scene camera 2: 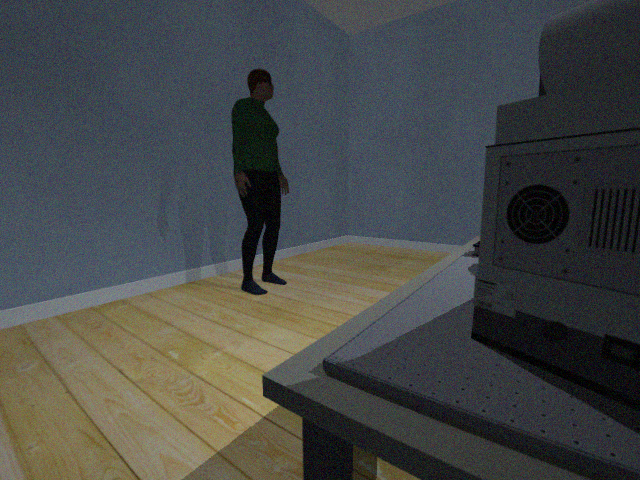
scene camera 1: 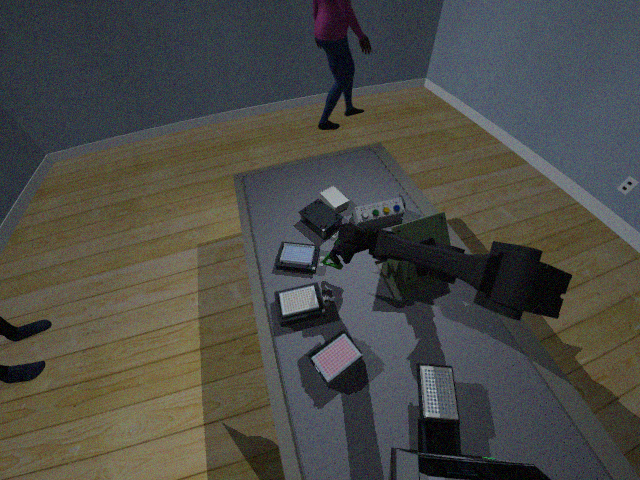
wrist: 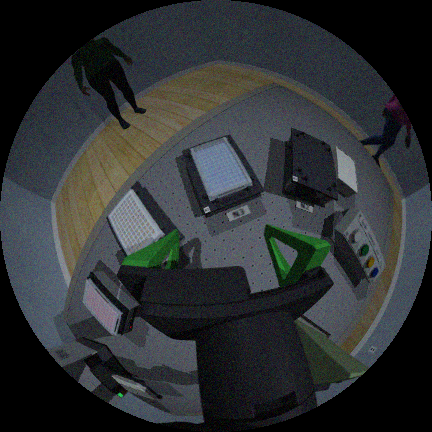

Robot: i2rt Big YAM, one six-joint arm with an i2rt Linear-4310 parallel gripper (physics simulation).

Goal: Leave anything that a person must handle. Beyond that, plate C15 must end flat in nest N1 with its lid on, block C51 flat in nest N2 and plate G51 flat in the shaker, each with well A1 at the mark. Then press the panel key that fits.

Labels:
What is my gripper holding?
Nothing.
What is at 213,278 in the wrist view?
My gripper.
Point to a blue-white plate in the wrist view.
221,171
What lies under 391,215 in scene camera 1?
A button box.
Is my gripper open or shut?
Open.

